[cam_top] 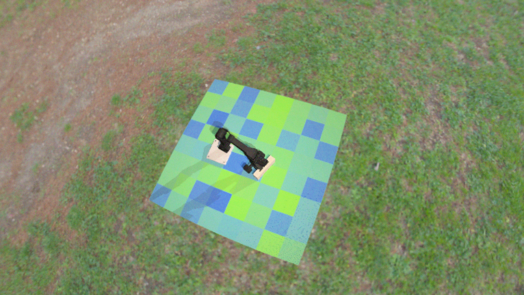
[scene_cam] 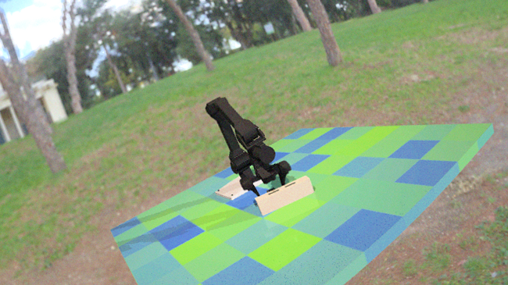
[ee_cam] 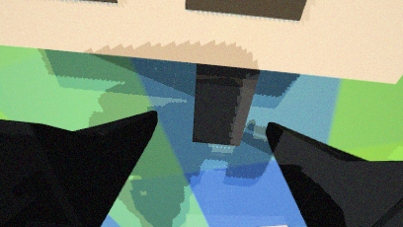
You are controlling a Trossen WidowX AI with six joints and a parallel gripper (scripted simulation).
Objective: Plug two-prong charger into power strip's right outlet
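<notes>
Now: the two-prong charger 4 cm ahead of my gripper tip, 1 cm to the right of it and 1 cm above it.
</notes>
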